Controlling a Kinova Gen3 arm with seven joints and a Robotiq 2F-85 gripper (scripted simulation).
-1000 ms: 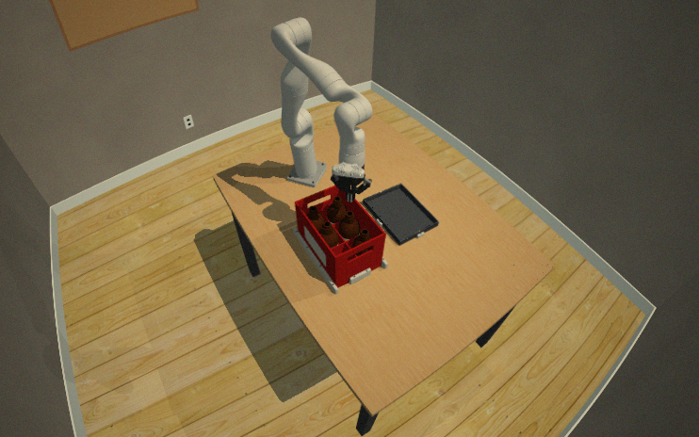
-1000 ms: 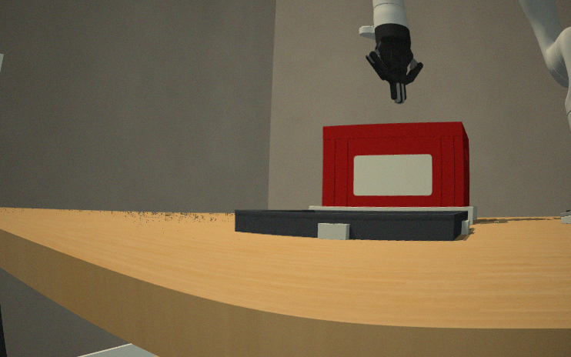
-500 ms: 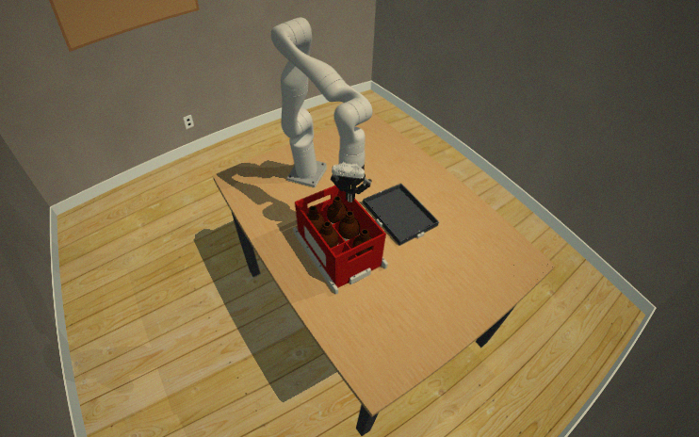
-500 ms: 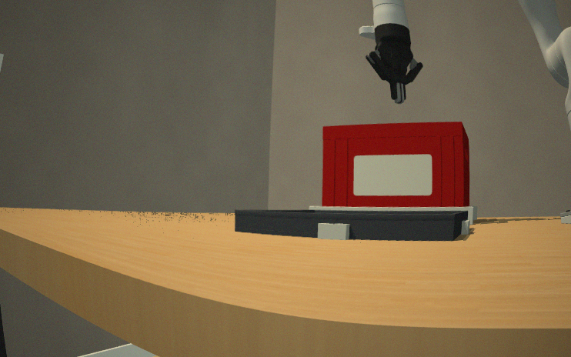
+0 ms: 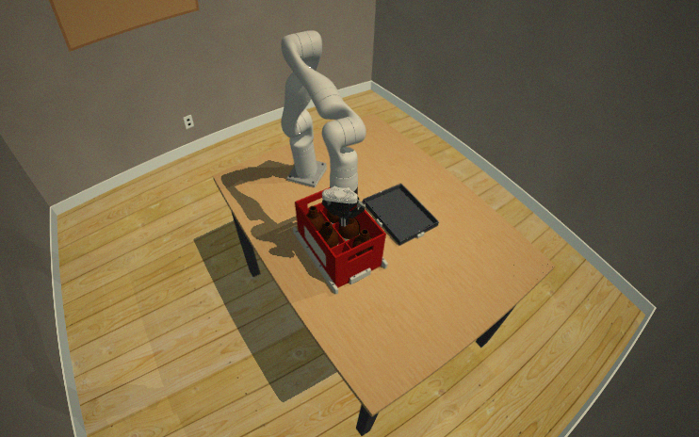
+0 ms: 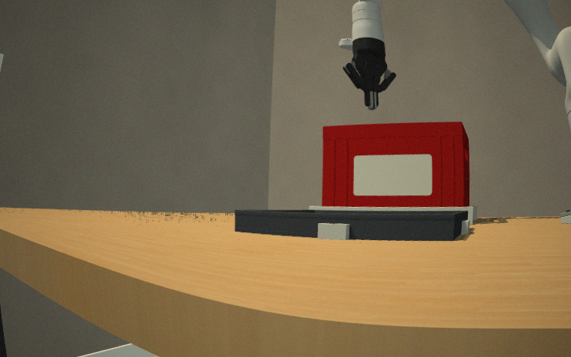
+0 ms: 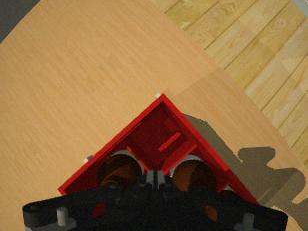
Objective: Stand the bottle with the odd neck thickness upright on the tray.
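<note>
Right now the glass bottle is 70 mm to the left of my hand and 160 mm below it. From my hand the other things lie so: dark grey tray: 150 mm behind, 310 mm to the left, 240 mm below; red crate: 80 mm behind, 20 mm to the left, 170 mm below.
</note>
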